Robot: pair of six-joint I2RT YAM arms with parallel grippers.
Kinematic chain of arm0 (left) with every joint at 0, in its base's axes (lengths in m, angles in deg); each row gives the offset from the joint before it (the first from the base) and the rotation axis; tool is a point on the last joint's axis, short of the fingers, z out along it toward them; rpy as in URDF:
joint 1: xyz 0 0 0.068 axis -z
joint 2: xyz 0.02 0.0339 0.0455 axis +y
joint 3: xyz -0.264 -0.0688 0 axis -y
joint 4: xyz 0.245 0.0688 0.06 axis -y
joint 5: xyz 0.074 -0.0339 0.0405 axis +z
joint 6: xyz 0.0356 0 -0.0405 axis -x
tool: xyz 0 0 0 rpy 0 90 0
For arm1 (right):
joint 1: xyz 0 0 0.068 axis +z
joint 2: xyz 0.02 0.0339 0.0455 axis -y
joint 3: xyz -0.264 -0.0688 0 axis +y
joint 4: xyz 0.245 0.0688 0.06 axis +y
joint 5: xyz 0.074 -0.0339 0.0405 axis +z
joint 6: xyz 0.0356 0 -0.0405 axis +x
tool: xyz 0 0 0 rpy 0 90 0
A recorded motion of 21 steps. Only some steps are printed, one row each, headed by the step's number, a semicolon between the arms.
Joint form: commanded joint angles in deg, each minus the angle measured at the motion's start. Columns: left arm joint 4, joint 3, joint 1, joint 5, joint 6, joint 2; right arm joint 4, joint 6, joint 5, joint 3, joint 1, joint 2.
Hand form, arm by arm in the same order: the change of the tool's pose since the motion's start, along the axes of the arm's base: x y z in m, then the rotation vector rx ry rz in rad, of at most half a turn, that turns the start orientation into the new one. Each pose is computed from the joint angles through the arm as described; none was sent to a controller.
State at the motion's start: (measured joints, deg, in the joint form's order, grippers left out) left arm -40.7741 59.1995 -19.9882 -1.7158 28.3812 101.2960; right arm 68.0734 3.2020 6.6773 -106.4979 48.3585 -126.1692
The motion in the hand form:
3: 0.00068 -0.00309 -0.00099 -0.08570 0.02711 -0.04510; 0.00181 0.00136 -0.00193 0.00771 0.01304 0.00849
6: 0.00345 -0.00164 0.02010 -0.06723 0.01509 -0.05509; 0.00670 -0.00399 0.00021 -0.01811 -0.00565 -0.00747
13: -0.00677 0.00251 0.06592 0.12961 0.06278 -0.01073; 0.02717 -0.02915 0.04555 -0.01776 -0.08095 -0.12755
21: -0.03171 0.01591 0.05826 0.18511 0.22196 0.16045; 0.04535 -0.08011 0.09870 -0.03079 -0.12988 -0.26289
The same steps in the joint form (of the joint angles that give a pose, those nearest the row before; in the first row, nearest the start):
3: -3.43 1.38 0.09 -4.31 -2.10 1.22; 0.24 -0.59 0.87 -0.72 -0.13 -0.72
6: -7.32 4.46 0.09 -3.63 -2.71 -0.57; 1.09 -0.55 -0.92 -1.14 -0.94 -0.65
13: -15.87 9.05 0.07 8.09 -1.51 -6.03; 6.34 2.10 -4.17 -6.80 -4.96 2.21
21: -21.70 6.93 -3.37 14.82 5.11 -6.32; 14.34 2.88 -6.56 -12.39 -11.69 6.40

